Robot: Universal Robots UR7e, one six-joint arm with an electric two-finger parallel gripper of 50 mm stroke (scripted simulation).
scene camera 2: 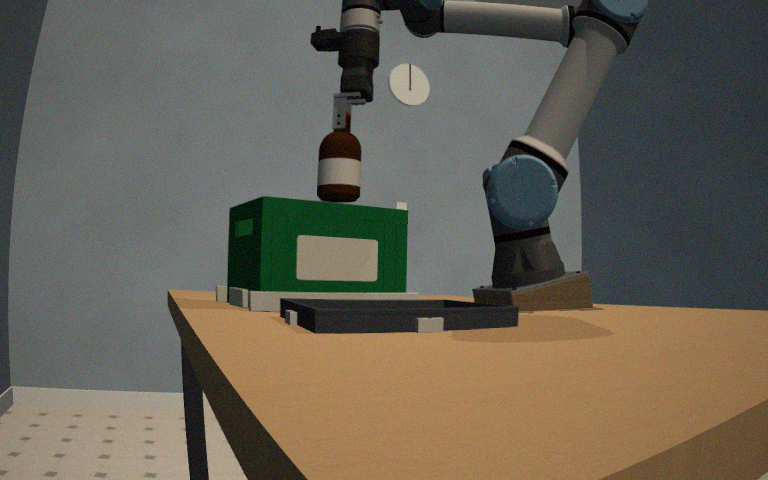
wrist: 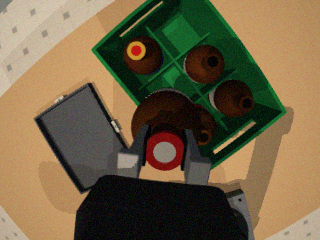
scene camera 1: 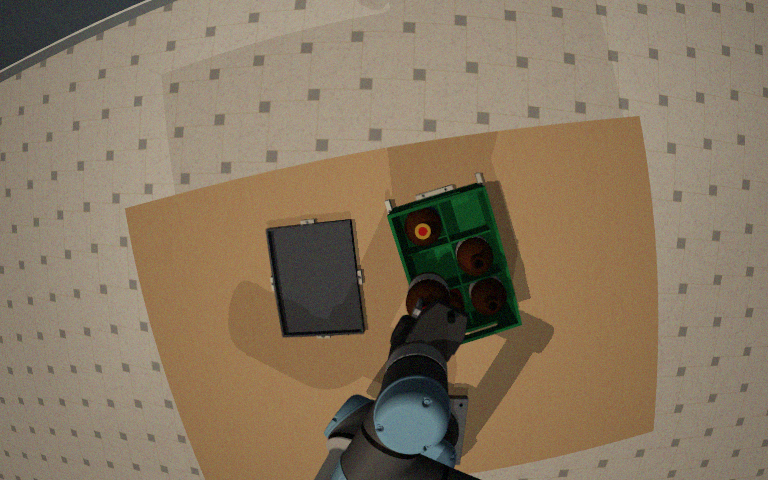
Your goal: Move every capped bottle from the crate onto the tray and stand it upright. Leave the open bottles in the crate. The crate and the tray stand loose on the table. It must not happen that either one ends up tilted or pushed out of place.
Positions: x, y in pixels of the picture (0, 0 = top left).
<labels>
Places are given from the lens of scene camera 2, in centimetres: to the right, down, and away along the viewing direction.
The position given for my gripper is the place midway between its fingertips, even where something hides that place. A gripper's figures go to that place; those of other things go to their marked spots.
my gripper [scene camera 2: 341, 131]: -7, -19, 90
dark grey tray [scene camera 2: 317, 315]: -7, 8, 52
</labels>
